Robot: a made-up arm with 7 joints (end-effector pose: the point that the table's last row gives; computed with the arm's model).
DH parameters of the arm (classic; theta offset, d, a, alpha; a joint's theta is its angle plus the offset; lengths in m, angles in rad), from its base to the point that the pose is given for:
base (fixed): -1.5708 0.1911 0 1.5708
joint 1: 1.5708 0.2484 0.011 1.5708
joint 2: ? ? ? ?
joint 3: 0 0.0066 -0.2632 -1.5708
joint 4: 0 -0.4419 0.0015 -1.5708
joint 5: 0 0.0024 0.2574 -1.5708
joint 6: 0 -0.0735 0.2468 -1.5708
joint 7: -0.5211 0 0.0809 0
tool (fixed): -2.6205 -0.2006 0 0
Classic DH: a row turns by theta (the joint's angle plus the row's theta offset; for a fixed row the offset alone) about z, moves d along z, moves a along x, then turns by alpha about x.
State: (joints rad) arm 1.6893 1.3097 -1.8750 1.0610 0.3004 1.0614 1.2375
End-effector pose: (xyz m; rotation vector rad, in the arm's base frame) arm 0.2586 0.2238 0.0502 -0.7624 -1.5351 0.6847
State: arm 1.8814 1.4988 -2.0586 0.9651 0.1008 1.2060 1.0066
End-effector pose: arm 0.1046 0.2187 -0.0142 -0.4841 -1.3251 0.6987
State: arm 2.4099 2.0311 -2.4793 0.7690 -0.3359 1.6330 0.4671
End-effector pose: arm -0.3030 0.0666 0.0172 -0.2485 -0.3417 0.6317
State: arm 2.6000 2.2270 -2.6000 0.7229 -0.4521 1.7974 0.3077
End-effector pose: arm -0.3786 0.0268 0.1235 -0.3561 0.0576 0.5361
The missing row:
joint 2: 1.5708 -0.0947 0.1719 1.5708
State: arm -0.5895 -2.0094 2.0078 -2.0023 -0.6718 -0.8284 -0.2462
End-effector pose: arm 0.2587 -0.0948 0.3809 -0.7747 -1.2222 -2.1110
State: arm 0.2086 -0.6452 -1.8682 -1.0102 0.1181 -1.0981 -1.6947
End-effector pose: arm -0.0221 -0.0158 0.0409 0.9135 0.5603 2.4117
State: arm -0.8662 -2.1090 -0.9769 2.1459 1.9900 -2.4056 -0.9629
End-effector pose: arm -0.4047 0.2338 0.0741 -0.6949 -2.7575 -1.2459
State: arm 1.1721 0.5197 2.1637 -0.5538 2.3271 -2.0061 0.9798
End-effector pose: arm -0.7108 -0.3957 0.1633 1.5253 1.4689 -1.4117
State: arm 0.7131 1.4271 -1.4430 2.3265 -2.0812 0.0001 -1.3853
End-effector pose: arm -0.5745 -0.1550 0.2471 1.3451 2.1405 1.1126
